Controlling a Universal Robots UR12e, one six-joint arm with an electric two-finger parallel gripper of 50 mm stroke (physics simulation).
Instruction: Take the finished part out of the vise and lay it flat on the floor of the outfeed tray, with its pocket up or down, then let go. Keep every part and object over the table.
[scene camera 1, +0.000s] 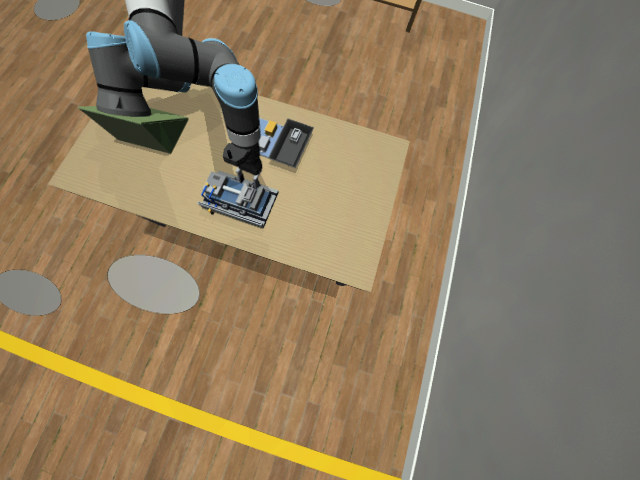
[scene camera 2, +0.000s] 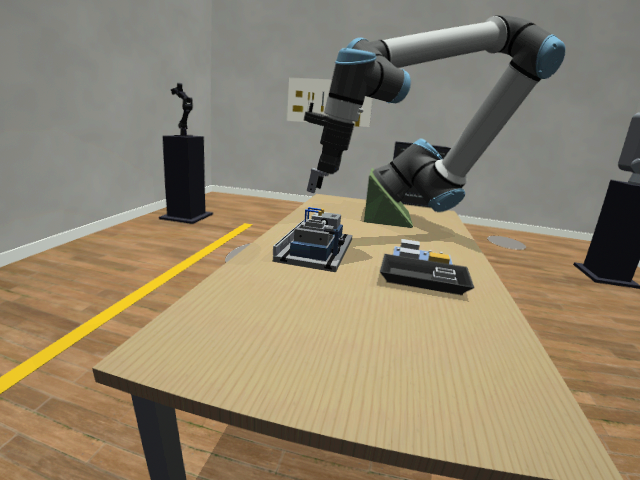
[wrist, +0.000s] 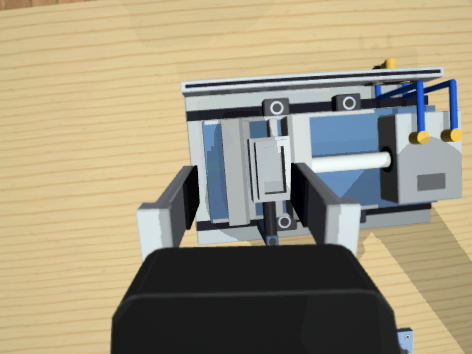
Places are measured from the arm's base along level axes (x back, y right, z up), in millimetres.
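Where they show: gripper, fingertip midpoint: (scene camera 1: 249, 184) (scene camera 2: 313, 189) (wrist: 244, 183); arm's base, link origin: (scene camera 1: 125, 111) (scene camera 2: 385, 187).
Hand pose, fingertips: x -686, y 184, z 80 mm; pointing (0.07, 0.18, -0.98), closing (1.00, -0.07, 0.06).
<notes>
Things, the pixels of their centre, and the offset from my fingertips.
- finished part, body centre: (wrist: 270, 169) (scene camera 2: 314, 227) (scene camera 1: 249, 194) dx +34, dy -2, dz -119 mm
- vise, body centre: (wrist: 322, 158) (scene camera 2: 317, 235) (scene camera 1: 237, 195) dx +101, dy +1, dz -166 mm
- grey pocketed part, body centre: (scene camera 2: 444, 276) (scene camera 1: 295, 135) dx -33, dy -386, dz -187 mm
- blue plate, body centre: (scene camera 2: 422, 260) (scene camera 1: 260, 136) dx +139, dy -342, dz -212 mm
- orange block, body centre: (scene camera 2: 438, 260) (scene camera 1: 271, 128) dx +95, dy -385, dz -190 mm
The finished part (wrist: 270, 167) (scene camera 1: 249, 194) (scene camera 2: 313, 224), a small light-grey rectangular block, sits between the jaws of the vise (wrist: 345, 132) (scene camera 2: 312, 250) with its pocket up. My gripper (wrist: 244, 183) (scene camera 1: 247, 179) (scene camera 2: 314, 183) is open and empty. It hangs above the vise with a clear height gap in the scene camera 2 view. In the wrist view its fingers stand left and right of the part, which lies a little ahead of the fingertips' middle. The black outfeed tray (scene camera 1: 289, 153) (scene camera 2: 413, 279) stands across the table from the vise.
Another grey pocketed part (scene camera 1: 295, 134) (scene camera 2: 444, 273) lies in one end of the tray. A blue plate (scene camera 1: 273, 140) (wrist: 406, 342) with grey blocks and an orange block (scene camera 1: 270, 128) (scene camera 2: 439, 257) adjoins the tray. Blue hoses (wrist: 421, 107) rise at the vise's cylinder end. The green robot base (scene camera 1: 155, 135) (scene camera 2: 385, 206) is behind.
</notes>
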